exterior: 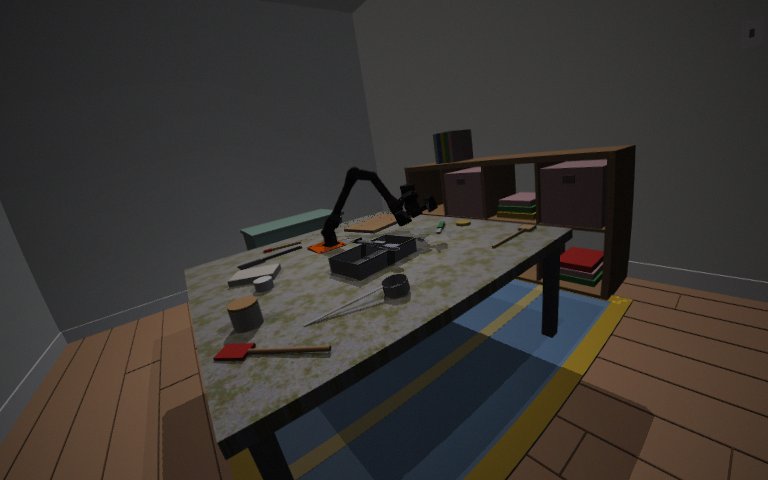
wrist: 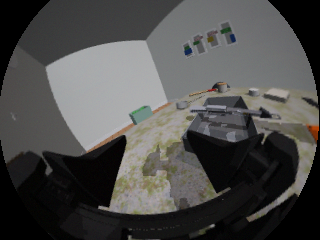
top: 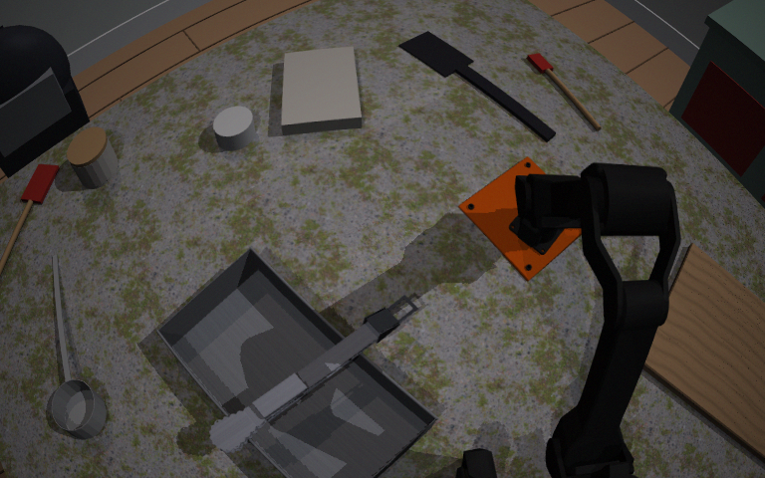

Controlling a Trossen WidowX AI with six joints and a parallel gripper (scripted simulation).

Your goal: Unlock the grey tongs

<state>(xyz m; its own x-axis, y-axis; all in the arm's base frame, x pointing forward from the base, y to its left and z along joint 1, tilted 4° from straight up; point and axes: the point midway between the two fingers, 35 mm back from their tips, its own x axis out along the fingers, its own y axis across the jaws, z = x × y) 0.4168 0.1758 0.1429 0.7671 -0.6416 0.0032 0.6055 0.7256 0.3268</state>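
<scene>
Now: gripper tip 23 cm to the left of the roasting tin, 10 cm above it and 6 cm past it. Also, from my gripper tip: wooden board (52 cm behind, 26 cm to the left, 12 cm below); then white cylinder (59 cm to the right, 27 cm behind, 11 cm below); then pale block (56 cm to the right, 42 cm behind, 11 cm below).
</scene>
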